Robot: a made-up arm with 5 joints.
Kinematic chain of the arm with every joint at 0, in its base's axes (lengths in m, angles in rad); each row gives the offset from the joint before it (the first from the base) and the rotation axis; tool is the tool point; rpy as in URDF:
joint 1: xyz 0 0 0.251 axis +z
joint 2: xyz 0 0 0 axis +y
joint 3: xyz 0.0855 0 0.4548 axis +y
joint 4: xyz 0.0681 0 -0.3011 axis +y
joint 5: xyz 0.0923 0 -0.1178 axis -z
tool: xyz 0 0 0 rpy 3.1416 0 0
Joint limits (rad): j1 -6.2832..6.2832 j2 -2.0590..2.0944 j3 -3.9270..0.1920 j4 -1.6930..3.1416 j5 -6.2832..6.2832
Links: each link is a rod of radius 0.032 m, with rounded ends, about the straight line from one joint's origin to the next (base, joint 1, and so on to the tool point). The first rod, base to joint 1, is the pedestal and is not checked.
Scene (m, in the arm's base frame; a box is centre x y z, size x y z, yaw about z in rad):
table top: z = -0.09
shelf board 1: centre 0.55 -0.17 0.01 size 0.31 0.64 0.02 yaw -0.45
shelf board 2: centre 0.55 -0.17 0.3 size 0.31 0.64 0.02 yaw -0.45
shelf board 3: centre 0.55 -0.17 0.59 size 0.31 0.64 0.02 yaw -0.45
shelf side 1: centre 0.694 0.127 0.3 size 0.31 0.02 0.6 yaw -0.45
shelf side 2: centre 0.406 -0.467 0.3 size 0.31 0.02 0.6 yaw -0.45
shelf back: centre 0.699 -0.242 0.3 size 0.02 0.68 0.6 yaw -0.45
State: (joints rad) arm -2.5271 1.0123 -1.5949 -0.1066 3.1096
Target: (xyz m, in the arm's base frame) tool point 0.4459 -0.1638 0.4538
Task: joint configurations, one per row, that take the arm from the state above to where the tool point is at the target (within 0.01 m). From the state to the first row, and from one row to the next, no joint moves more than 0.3 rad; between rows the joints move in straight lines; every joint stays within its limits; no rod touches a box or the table.
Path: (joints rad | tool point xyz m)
1: -2.4428 0.7954 -1.3479 -0.1340 3.1111 | -0.5717 -0.4803 0.2551
2: -2.3585 0.5785 -1.1009 -0.1613 3.1126 | -0.4787 -0.4765 0.3251
3: -2.2742 0.3615 -0.8539 -0.1887 3.1141 | -0.3810 -0.4492 0.3796
4: -2.1899 0.1446 -0.6068 -0.2160 3.1156 | -0.2850 -0.4000 0.4158
5: -2.1056 -0.0723 -0.3598 -0.2434 3.1171 | -0.1968 -0.3321 0.4317
6: -1.8474 -0.1093 -0.3532 -0.1919 3.1161 | -0.1026 -0.3613 0.4360
7: -1.5892 -0.1463 -0.3466 -0.1404 3.1150 | -0.0067 -0.3648 0.4400
8: -1.3310 -0.1833 -0.3399 -0.0889 3.1139 | 0.0840 -0.3437 0.4436
9: -1.0728 -0.2203 -0.3333 -0.0375 3.1128 | 0.1636 -0.3010 0.4468
10: -0.8146 -0.2572 -0.3266 0.0140 3.1118 | 0.2272 -0.2408 0.4495
11: -0.5565 -0.2942 -0.3200 0.0655 3.1107 | 0.2711 -0.1687 0.4519
12: -0.2983 -0.3312 -0.3133 0.1169 3.1096 | 0.2938 -0.0903 0.4538
13: -0.3252 -0.1501 -0.4896 0.0827 3.1096 | 0.3710 -0.1251 0.4614
14: -0.3520 0.0311 -0.6658 0.0484 3.1096 | 0.4459 -0.1638 0.4538

